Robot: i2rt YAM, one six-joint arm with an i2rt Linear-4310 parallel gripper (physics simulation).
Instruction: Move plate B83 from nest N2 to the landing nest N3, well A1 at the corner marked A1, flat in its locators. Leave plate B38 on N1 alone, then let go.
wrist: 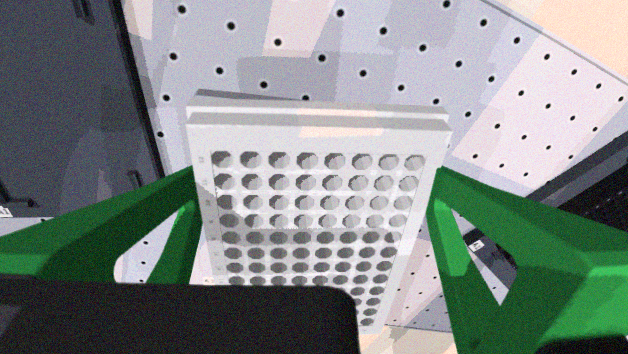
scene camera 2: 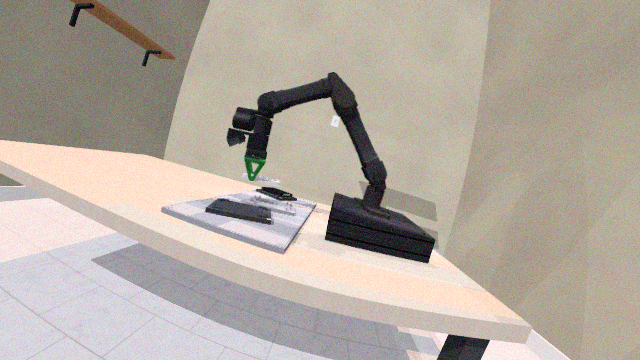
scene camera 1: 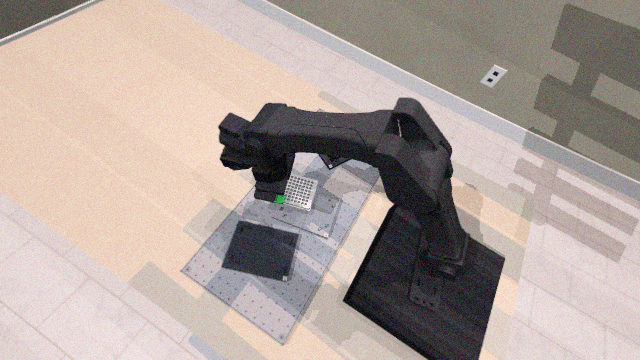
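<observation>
White plate B83 (scene camera 1: 301,192) (scene camera 2: 270,180) (wrist: 310,142) is level between the green fingers of my gripper (scene camera 1: 283,192) (scene camera 2: 252,177) (wrist: 314,177), which is shut on its two long sides. The plate hangs above the pale middle nest (scene camera 1: 300,220) (scene camera 2: 285,208), apparently N3, and is turned relative to it. The dark front nest (scene camera 1: 260,255) (scene camera 2: 240,210) (wrist: 60,100), apparently N2, is empty. The black back nest N1 (scene camera 1: 331,163) (wrist: 487,255) is partly hidden by the arm in scene view 1. Black plate B38 (wrist: 605,175) sits on it. The held plate's near end is hidden in the wrist view.
All three nests stand on a perforated grey board (scene camera 1: 260,305) (scene camera 2: 225,235) (wrist: 295,65) on the wooden table (scene camera 1: 100,125). The arm's black base block (scene camera 1: 380,280) (scene camera 2: 380,235) stands beside the board. A wall shelf (scene camera 2: 125,27) is at the upper left.
</observation>
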